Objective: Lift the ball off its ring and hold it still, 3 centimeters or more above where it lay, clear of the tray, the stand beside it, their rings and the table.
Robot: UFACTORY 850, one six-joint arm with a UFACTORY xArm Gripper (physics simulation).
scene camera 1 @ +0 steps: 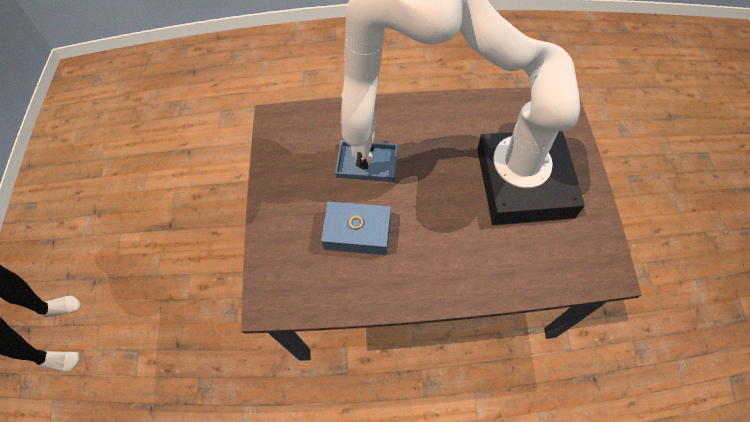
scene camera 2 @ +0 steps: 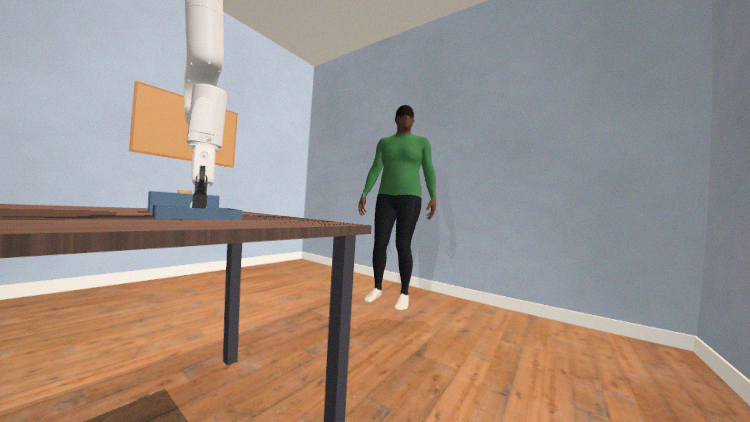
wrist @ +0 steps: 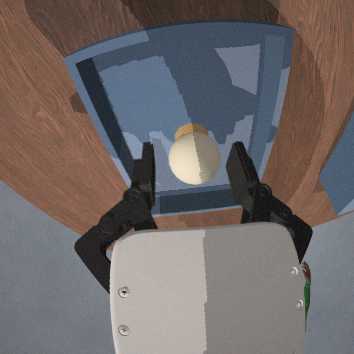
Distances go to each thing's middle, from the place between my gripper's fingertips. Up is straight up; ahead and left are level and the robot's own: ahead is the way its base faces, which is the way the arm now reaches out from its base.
My gripper is now 1 cm above the blue tray [scene camera 2: 159, 211]. Also, from my hand: blue stand [scene camera 2: 183, 197] 1 cm behind, 25 cm to the left, 2 cm above; cream ball [wrist: 194, 157] 1 cm above.
